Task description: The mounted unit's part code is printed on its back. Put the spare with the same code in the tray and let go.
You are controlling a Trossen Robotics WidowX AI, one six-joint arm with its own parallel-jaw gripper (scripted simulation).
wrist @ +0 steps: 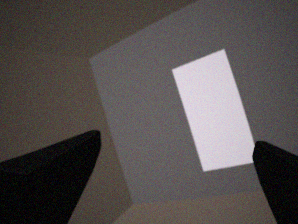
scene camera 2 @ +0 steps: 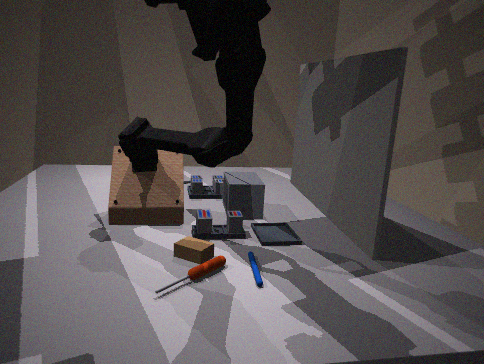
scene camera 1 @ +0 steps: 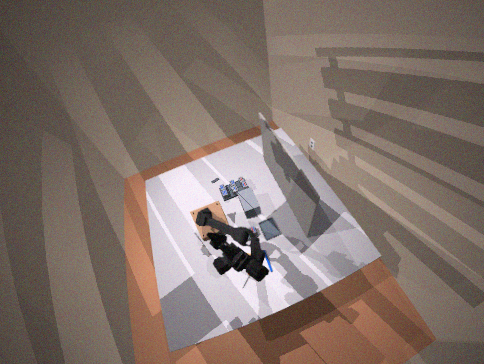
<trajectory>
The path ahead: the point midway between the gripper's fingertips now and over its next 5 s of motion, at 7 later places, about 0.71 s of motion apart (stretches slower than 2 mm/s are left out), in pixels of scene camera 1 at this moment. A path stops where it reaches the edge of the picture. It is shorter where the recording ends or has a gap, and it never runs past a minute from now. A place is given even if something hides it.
My gripper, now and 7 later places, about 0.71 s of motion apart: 213, 239; 180, 182; 224, 149; 258, 180; 257, 184; 243, 176; 243, 180; 244, 183
</trajectory>
